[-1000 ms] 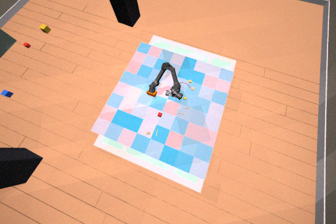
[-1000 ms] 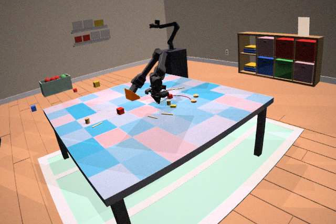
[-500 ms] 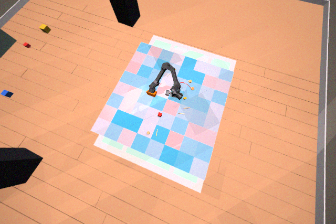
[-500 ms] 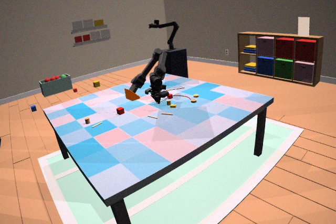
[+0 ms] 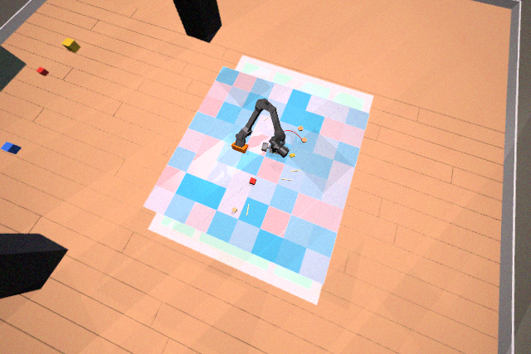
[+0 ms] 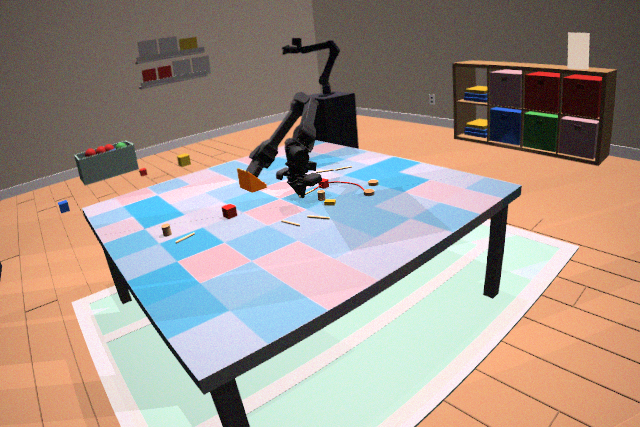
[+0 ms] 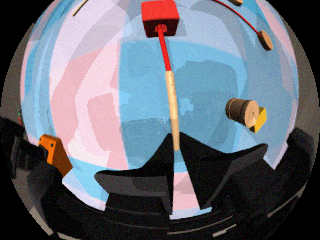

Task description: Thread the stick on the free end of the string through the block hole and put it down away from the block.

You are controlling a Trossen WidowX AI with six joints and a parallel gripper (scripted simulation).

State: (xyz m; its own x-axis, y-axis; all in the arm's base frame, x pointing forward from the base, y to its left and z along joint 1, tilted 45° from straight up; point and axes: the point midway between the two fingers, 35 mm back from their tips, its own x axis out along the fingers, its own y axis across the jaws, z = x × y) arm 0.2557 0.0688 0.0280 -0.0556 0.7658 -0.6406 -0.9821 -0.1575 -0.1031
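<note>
The yellow piece lies 130 mm ahead of my gripper tip, 30 mm to the left of it and 10 mm above it.
</note>
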